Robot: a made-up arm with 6 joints. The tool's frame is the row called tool. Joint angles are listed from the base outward. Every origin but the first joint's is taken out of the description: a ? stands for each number. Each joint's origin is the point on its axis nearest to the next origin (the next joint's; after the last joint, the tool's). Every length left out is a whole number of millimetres.
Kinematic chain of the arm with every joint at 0, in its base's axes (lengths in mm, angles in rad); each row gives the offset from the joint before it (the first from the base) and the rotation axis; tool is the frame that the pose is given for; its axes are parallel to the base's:
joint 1: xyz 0 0 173 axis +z
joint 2: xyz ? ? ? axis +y
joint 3: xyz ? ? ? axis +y
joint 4: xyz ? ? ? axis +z
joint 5: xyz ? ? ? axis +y
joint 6: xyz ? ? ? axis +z
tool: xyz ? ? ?
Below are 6 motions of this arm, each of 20 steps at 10 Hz.
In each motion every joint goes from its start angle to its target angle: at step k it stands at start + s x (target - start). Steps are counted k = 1, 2, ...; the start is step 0. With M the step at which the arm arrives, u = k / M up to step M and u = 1 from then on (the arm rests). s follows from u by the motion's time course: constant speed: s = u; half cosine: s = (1 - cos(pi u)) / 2; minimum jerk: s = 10 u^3 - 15 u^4 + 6 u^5.
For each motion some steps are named. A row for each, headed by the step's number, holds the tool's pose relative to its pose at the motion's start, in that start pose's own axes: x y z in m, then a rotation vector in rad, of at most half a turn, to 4 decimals.
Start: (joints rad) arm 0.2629 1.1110 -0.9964 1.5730 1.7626 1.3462
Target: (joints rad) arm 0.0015 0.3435 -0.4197 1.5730 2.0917 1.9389
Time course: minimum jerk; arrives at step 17
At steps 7, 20:
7: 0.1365 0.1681 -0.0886 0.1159 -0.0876 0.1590
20: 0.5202 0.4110 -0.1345 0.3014 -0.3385 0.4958

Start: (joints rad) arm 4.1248 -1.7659 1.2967 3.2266 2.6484 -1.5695
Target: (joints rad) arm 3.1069 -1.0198 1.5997 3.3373 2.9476 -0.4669
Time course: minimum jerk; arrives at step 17
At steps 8, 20:
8: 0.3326 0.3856 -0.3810 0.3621 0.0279 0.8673
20: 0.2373 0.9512 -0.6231 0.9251 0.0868 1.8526

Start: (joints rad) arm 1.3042 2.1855 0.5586 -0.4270 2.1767 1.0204
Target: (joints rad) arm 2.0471 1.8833 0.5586 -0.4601 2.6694 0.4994
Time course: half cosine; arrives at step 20
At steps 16, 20:
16: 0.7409 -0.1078 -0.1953 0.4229 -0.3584 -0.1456
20: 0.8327 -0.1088 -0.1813 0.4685 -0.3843 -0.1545

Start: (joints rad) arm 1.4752 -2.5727 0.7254 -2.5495 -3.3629 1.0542
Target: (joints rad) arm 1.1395 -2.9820 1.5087 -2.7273 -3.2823 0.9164
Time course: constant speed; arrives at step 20
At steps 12, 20:
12: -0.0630 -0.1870 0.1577 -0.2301 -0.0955 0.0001
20: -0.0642 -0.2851 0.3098 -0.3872 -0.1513 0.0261

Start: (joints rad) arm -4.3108 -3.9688 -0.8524 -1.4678 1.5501 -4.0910
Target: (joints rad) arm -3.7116 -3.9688 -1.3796 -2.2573 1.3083 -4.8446
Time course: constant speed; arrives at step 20
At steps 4, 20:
4: -0.0607 0.0535 -0.1667 -0.2187 -0.0342 -0.0538
20: -0.4798 0.0271 -0.7524 -0.7462 -0.4480 -0.1216

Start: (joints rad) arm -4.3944 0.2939 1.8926 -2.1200 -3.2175 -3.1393
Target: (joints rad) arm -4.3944 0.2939 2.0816 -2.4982 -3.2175 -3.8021
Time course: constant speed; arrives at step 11
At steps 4, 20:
4: -0.0211 -0.0327 -0.0007 -0.0705 0.0317 -0.1081
20: -0.0587 -0.0897 0.0044 -0.2007 0.0664 -0.2950

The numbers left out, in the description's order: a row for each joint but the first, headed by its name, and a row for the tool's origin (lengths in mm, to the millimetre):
joint 2: 0 29 0
joint 3: 0 0 824
joint 4: 0 0 717
joint 5: 0 0 0
joint 6: 0 0 134
tool: 0 0 0

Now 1 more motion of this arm.
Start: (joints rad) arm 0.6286 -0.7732 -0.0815 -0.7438 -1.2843 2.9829
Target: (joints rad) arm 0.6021 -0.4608 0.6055 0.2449 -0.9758 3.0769
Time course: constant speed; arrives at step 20
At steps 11, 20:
11: -0.0159 -0.3342 -0.4299 -0.3013 -0.7038 0.4828
20: 0.1553 -0.5501 -0.8236 -0.5560 -1.3644 0.7094

